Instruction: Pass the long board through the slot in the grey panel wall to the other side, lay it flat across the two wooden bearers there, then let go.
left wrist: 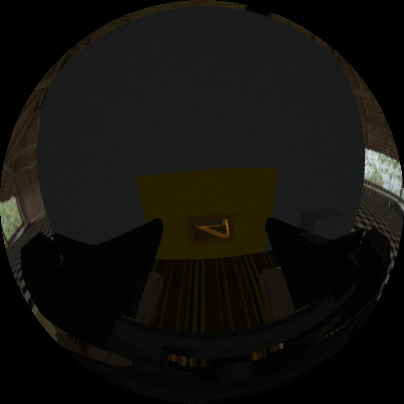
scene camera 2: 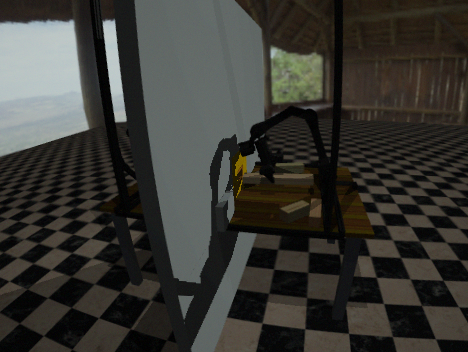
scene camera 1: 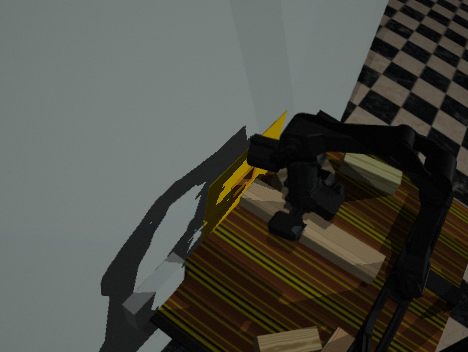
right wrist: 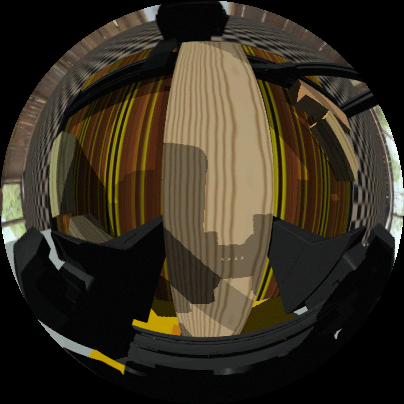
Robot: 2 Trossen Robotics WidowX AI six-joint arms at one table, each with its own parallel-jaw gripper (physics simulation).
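Frame: origin at the left arm's base, x up, y ahead, z left, level; metres.
Seen in the pictures: left gripper, fingertip midpoint: (left wrist: 215, 224); right gripper, fingertip midpoint: (scene camera 2: 273, 180) (scene camera 1: 303, 228) (right wrist: 215, 217); right arm's base at its link origin: (scene camera 1: 399, 290).
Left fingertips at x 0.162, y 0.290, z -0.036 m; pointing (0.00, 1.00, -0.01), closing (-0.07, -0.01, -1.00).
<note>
Pixels of each thing's top centre, then the offset from my left fingertips to it. "*": a spot on its surface instead. Level surfaces: height alone.
- long pale board at its top centre: (right wrist: 221, 188) (scene camera 1: 315, 226) (scene camera 2: 278, 174) dx -0.091, dy +0.378, dz +0.005 m
- striped table at its surface level: dx -0.181 m
- yellow plate at a spot on its surface: (right wrist: 271, 312) * dx -0.143, dy +0.194, dz -0.101 m
- grey block at a spot on its surface: (scene camera 1: 142, 300) * dx -0.081, dy +0.215, dz -0.347 m
The long pale board (scene camera 1: 337, 244) (scene camera 2: 292, 179) (right wrist: 218, 150) lies level over the striped table (scene camera 1: 253, 272), one end at the yellow plate (scene camera 1: 215, 199) (scene camera 2: 239, 171) (right wrist: 271, 312) on the grey panel wall (scene camera 1: 163, 87) (scene camera 2: 198, 105). My right gripper (scene camera 1: 299, 218) (scene camera 2: 267, 171) (right wrist: 215, 217) is shut on the board near that end. In the left wrist view the slot (left wrist: 210, 227) sits in the yellow plate (left wrist: 210, 188), with something pale inside it. My left gripper (left wrist: 215, 224) is open and empty, facing the slot. Two wooden bearers (left wrist: 150, 297) (left wrist: 275, 290) lie below it.
Loose wooden blocks (scene camera 1: 372, 171) (scene camera 1: 288, 339) (scene camera 2: 295, 210) (right wrist: 331, 128) lie on the right arm's side of the table. A grey block (scene camera 1: 142, 300) (scene camera 2: 221, 211) sticks out of the wall. Black frame posts (scene camera 2: 337, 105) stand at the table's edge.
</note>
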